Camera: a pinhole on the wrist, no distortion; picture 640 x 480 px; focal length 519.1 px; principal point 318.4 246.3 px. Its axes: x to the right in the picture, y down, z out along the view. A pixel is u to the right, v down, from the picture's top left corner.
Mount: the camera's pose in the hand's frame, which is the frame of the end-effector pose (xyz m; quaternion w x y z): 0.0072 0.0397 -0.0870 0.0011 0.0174 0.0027 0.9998
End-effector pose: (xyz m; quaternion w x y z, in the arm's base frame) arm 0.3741 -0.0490 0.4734 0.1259 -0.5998 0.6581 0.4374
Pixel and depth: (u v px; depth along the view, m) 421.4 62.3 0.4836
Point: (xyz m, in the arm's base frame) 0.0563 0.2675 0.3801
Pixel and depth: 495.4 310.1 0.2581
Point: 0.3208 0.1254 0.4250
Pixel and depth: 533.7 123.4 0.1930
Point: 0.2737 0.0658 0.4922
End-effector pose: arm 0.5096 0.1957 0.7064 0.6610 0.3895 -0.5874 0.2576
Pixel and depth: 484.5 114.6 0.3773
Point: 0.2128 0.0449 0.6397
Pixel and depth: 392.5 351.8 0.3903
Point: 0.3574 -0.0710 0.6662
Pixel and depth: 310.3 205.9 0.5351
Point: 0.1909 -0.1265 0.7607
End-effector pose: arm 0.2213 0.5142 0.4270 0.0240 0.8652 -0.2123 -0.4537
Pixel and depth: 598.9 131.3 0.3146
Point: -0.0780 0.5071 0.4338
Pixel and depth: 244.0 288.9 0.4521
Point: -0.0252 0.5305 0.1472
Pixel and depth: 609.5 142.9 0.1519
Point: 0.1069 0.4882 0.4602
